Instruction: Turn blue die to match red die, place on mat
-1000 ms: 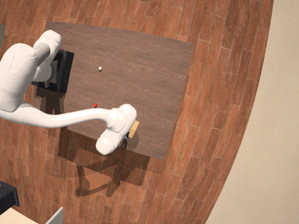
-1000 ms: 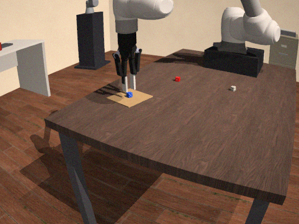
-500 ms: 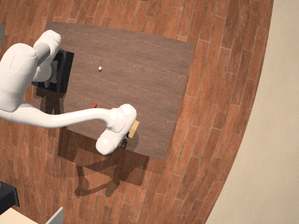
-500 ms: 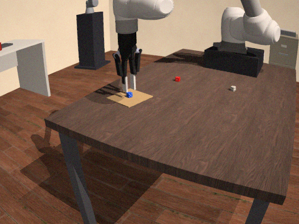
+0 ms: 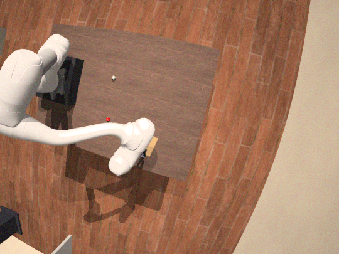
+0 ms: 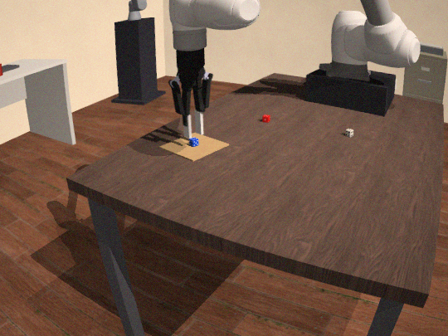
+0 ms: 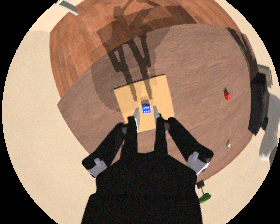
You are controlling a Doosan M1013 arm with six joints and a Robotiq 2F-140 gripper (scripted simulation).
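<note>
The blue die is 50 mm below my hand. Round my hand: white die 250 mm behind, 410 mm to the left, 60 mm below; tan mat 70 mm below; red die 270 mm behind, 130 mm to the left, 60 mm below.
</note>
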